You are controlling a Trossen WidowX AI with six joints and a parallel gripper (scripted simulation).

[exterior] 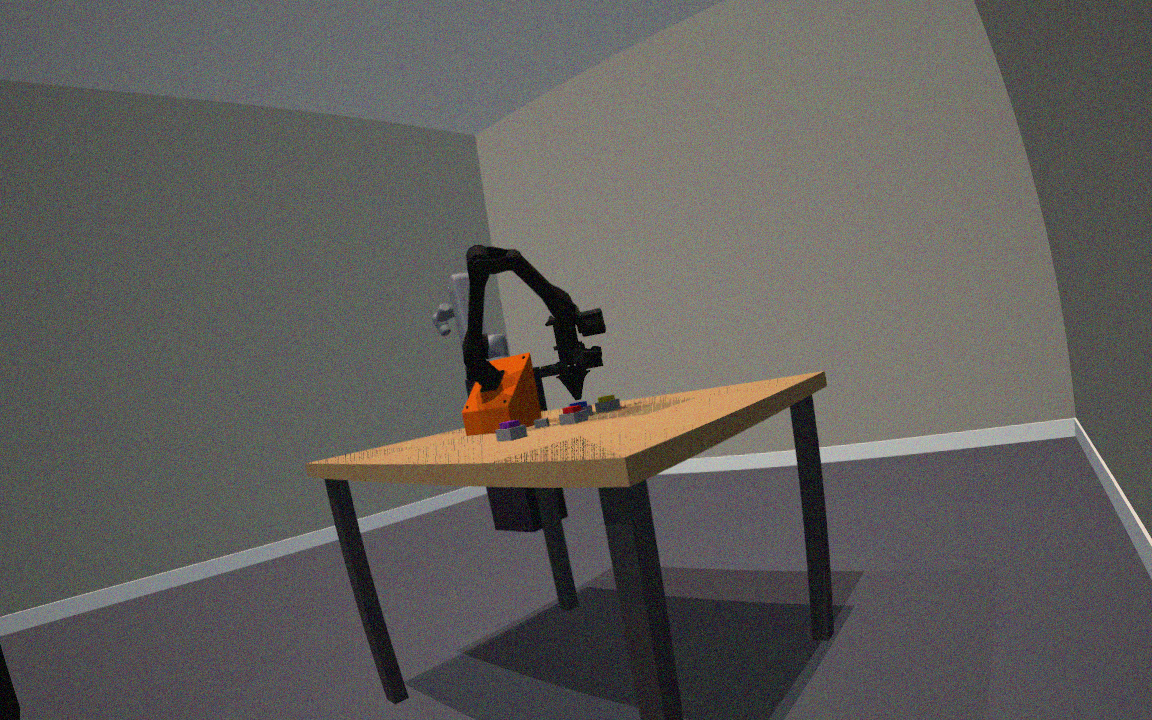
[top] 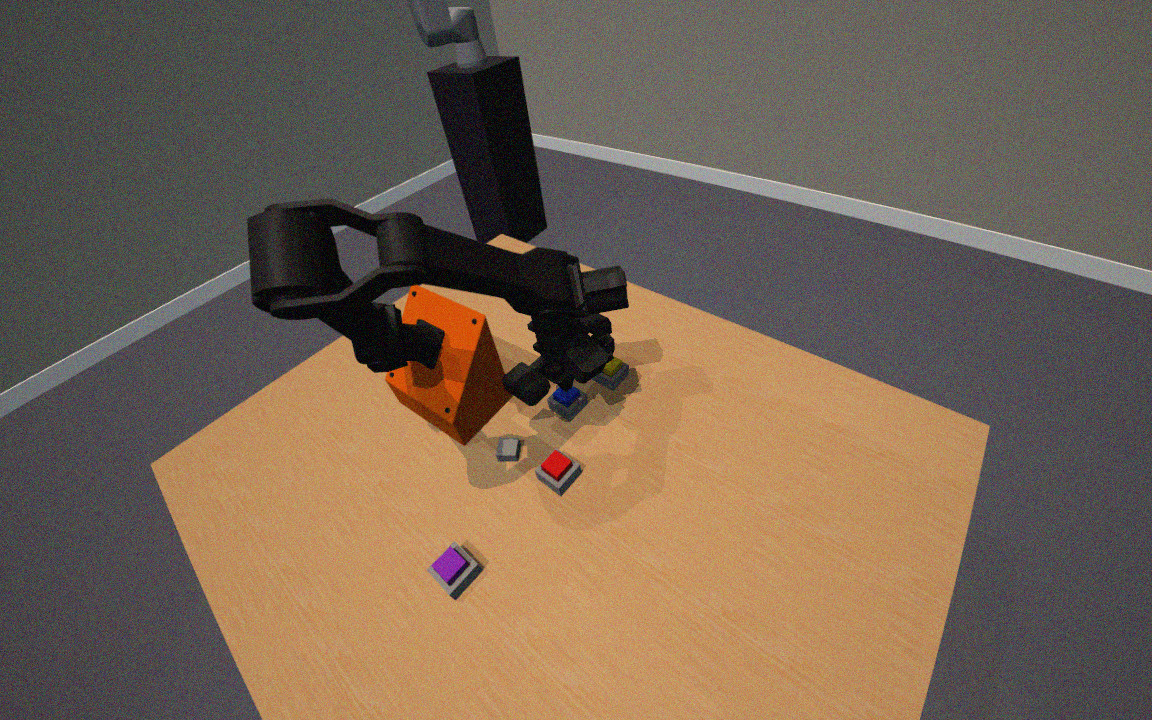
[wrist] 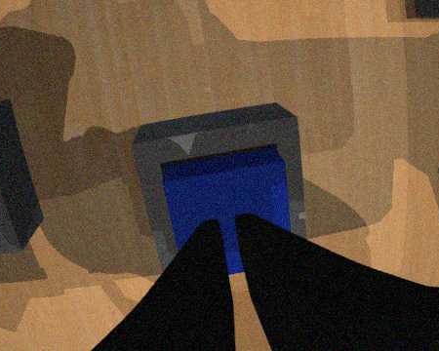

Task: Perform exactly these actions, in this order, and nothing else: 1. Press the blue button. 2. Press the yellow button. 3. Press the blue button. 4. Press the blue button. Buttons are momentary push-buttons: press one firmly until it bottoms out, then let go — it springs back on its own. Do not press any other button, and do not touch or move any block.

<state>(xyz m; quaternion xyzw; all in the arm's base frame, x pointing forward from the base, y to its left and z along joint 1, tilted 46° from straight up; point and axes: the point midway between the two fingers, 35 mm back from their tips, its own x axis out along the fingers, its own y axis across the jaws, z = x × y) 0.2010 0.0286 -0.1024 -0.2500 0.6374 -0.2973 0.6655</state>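
The yellow button is 2 cm ahead of my gripper tip, 9 cm to the left of it and 1 cm below it. Round my gripper tip: blue button: 1 cm below; small grey block: 3 cm behind, 13 cm to the right, 4 cm below; red button: 7 cm ahead, 12 cm to the right, 1 cm below.
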